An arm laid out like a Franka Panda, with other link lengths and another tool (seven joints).
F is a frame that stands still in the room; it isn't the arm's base.
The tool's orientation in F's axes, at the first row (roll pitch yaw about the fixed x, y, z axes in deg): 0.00 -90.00 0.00
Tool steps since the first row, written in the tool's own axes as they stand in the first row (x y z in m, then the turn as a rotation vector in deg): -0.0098 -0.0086 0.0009 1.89 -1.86 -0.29; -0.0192 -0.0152 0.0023 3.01 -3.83 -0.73; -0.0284 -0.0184 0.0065 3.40 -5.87 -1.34; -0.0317 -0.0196 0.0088 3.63 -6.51 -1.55; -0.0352 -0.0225 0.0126 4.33 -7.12 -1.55
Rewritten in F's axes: -0.0009 -0.0086 -0.0098 0.29 -1.86 1.89; -0.0023 -0.0152 -0.0192 0.73 -3.83 3.01; -0.0065 -0.0184 -0.0284 1.34 -5.87 3.40; -0.0088 -0.0196 -0.0317 1.55 -6.51 3.63; -0.0126 -0.0225 -0.0352 1.55 -7.12 4.33
